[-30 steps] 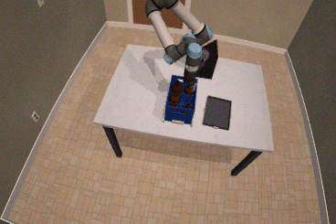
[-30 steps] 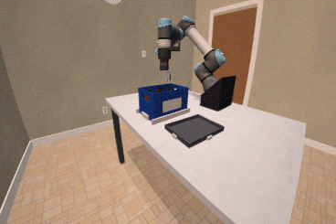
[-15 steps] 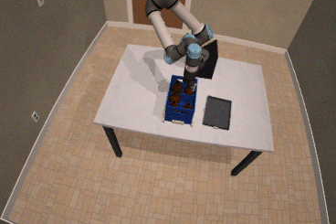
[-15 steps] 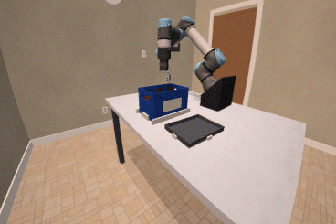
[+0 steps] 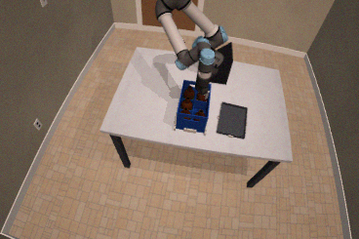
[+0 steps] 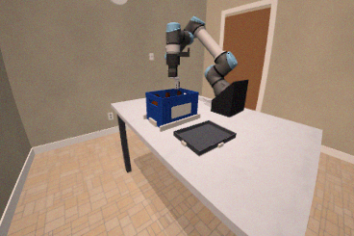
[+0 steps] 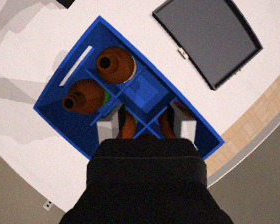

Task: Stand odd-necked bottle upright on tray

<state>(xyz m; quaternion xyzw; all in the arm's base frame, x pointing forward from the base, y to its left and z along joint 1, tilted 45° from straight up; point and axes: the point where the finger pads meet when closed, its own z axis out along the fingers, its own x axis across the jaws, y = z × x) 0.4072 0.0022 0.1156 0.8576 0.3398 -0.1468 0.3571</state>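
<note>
Right now the blue crate is 140 mm below my hand and 40 mm to the right of it. From my hand the other things lie so: dark tray (230 mm to the left, 210 mm below, 10 mm ahead); then bottle (140 mm below, 90 mm to the right, 90 mm ahead).
</note>
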